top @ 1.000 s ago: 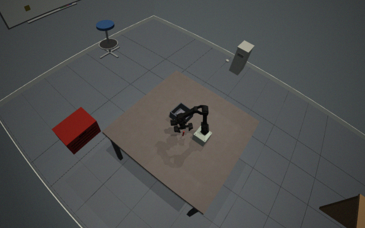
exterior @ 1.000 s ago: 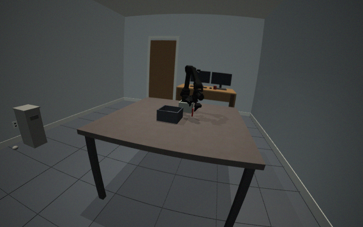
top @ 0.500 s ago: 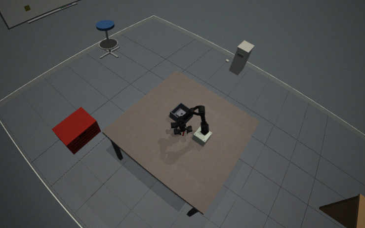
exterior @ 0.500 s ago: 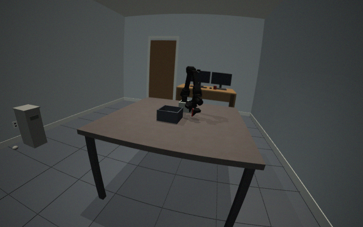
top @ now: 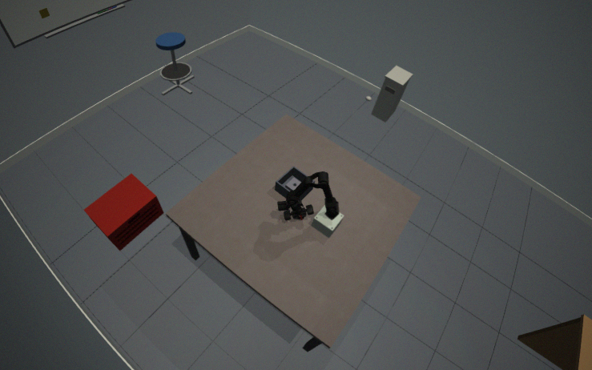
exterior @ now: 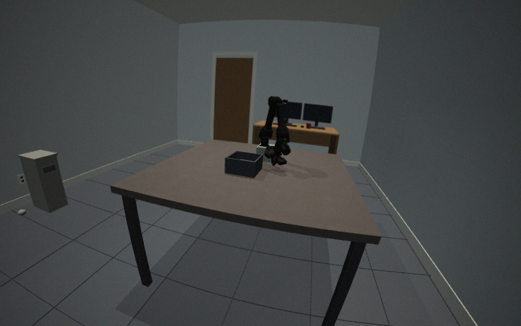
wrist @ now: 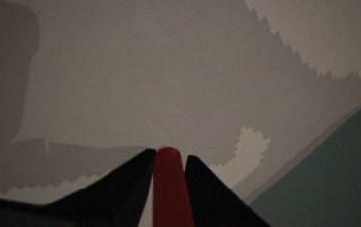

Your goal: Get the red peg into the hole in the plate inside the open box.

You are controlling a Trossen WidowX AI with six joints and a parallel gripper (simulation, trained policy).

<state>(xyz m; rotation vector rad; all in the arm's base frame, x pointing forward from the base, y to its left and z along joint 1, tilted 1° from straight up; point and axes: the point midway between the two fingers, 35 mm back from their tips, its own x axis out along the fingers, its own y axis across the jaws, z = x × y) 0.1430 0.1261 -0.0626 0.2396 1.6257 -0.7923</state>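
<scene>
Now: the plate 20 cm ahead of my gripper tip, 13 cm to the right of it and 4 cm above it. Round my gripper tip: red peg: 1 cm to the left, 3 cm above; then dark box: 20 cm ahead, 13 cm to the right, 2 cm above.
</scene>
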